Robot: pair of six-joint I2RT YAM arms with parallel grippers.
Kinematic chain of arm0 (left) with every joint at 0, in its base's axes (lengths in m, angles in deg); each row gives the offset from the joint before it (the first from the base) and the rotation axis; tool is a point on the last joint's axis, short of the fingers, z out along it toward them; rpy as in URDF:
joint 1: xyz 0 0 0.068 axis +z
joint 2: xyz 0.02 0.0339 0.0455 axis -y
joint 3: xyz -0.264 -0.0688 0 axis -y
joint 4: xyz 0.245 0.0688 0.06 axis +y
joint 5: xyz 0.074 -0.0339 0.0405 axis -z
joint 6: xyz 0.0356 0 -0.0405 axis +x
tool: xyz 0 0 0 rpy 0 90 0
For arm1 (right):
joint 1: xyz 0 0 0.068 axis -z
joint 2: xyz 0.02 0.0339 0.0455 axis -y
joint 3: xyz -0.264 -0.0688 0 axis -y
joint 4: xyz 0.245 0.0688 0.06 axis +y
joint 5: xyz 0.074 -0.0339 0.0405 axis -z
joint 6: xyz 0.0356 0 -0.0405 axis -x
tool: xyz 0 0 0 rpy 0 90 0
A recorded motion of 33 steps. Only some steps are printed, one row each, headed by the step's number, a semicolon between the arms.
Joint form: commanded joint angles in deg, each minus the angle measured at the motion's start. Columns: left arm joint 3, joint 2, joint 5, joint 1, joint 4, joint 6; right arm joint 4, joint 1, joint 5, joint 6, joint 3, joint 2.
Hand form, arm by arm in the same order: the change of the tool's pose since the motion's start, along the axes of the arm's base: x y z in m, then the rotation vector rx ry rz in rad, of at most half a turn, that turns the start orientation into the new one. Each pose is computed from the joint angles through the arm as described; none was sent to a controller.
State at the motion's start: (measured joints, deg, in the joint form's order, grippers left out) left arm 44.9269 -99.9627 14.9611 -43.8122 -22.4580 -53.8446; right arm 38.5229 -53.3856 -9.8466 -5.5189 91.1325 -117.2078
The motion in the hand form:
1: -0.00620 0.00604 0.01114 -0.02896 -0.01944 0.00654; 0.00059 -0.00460 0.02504 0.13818 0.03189 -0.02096
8: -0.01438 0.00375 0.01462 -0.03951 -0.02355 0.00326; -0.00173 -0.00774 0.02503 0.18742 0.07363 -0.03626
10: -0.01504 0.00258 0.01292 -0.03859 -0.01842 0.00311; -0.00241 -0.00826 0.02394 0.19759 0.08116 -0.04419
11: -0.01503 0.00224 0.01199 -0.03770 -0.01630 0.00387; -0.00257 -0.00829 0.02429 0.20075 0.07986 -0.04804
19: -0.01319 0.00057 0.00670 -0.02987 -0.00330 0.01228; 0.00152 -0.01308 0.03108 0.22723 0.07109 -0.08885
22: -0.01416 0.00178 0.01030 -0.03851 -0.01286 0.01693; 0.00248 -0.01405 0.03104 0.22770 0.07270 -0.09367
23: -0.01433 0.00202 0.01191 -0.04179 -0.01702 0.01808; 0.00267 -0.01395 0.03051 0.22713 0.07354 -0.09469
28: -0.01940 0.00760 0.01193 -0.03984 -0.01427 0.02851; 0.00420 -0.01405 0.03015 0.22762 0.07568 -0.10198
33: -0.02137 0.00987 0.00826 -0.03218 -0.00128 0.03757; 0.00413 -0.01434 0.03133 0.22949 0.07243 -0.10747
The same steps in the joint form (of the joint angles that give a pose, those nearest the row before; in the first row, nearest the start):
1: -1.74 3.39 -0.10 0.00 -0.46 -0.58; -3.22 0.86 -5.32 -3.34 -0.95 3.68
8: -2.63 4.74 -0.96 -1.34 -0.79 -1.41; -5.66 1.09 -8.13 -5.82 -3.16 4.93
10: -2.65 4.40 -1.07 -1.58 -0.97 -1.67; -6.54 1.09 -8.49 -6.61 -3.87 5.18
11: -2.65 4.20 -1.12 -1.62 -1.07 -1.77; -6.82 1.07 -8.40 -6.87 -4.01 5.29
19: -2.35 2.89 -1.42 -1.63 -1.34 -2.22; -7.98 1.87 -8.01 -8.67 -4.46 6.43
22: -2.63 3.75 -1.67 -1.63 -1.52 -2.32; -7.98 2.06 -8.05 -8.80 -4.52 6.47
23: -2.65 4.05 -1.75 -1.63 -1.54 -2.32; -8.02 2.07 -8.05 -8.85 -4.52 6.39
28: -4.33 5.61 -2.25 -1.63 -1.53 -2.66; -8.02 2.24 -8.03 -9.14 -4.33 6.19
33: -5.11 5.67 -2.56 -1.63 -1.54 -3.14; -8.11 2.23 -7.78 -9.39 -4.36 6.37

